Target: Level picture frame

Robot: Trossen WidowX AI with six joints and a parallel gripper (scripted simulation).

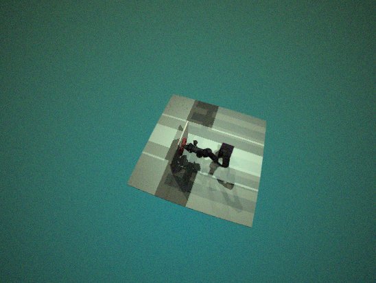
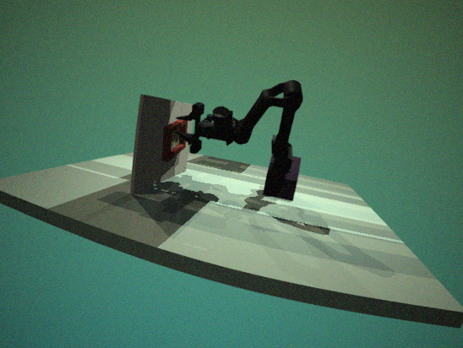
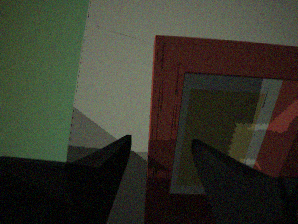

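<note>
Now: gripper tip 50 mm above the red picture frame, 10 mm to the left of it and 10 mm short of it. The rest, counted from my gripper tip: grey wall panel: 70 mm below, 20 mm ahead.
</note>
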